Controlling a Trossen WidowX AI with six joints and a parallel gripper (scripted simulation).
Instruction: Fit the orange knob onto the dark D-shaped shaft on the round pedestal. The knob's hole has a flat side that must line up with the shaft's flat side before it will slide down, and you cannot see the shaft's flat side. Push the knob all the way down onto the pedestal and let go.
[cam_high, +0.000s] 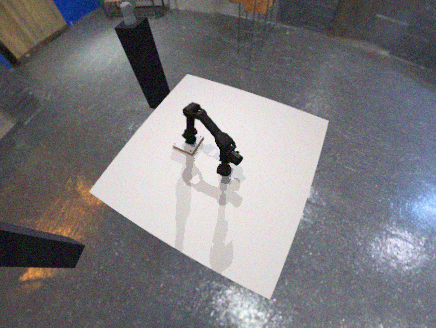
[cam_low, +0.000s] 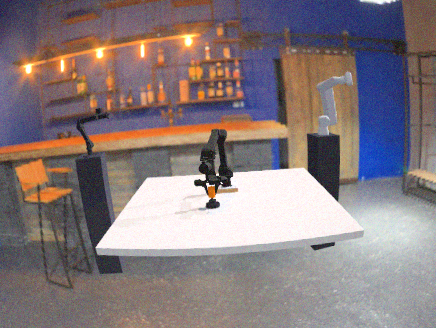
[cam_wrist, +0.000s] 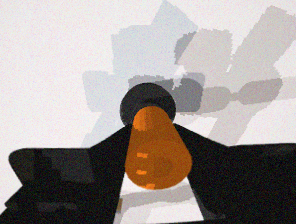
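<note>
Now: the orange knob 2 cm above my gripper tip. Round my gripper tip: round pedestal (4 cm below).
</note>
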